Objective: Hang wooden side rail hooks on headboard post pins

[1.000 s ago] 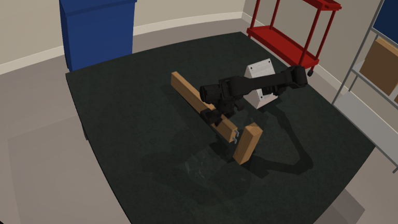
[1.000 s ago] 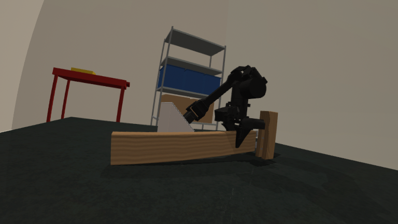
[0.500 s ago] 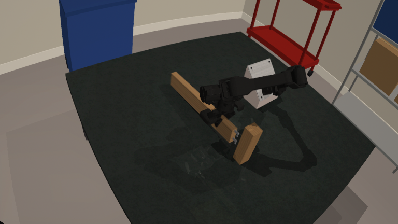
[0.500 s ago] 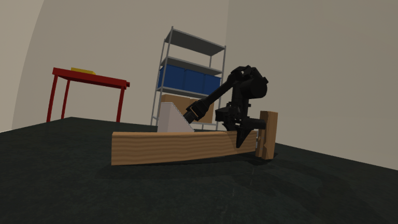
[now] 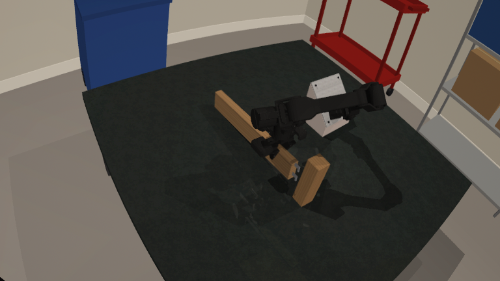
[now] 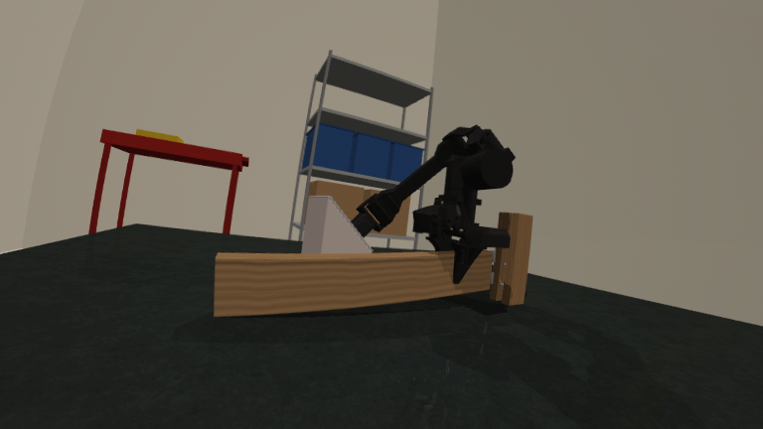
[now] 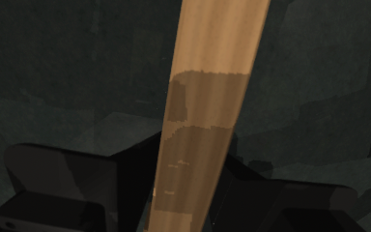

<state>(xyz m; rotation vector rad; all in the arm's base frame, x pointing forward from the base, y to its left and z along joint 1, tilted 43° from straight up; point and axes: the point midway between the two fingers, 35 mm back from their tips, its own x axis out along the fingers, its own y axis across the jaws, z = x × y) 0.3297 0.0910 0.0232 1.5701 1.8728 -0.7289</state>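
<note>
The upright headboard post lies 1 cm behind my gripper tip, 16 cm to the left of it and 4 cm above it.
</note>
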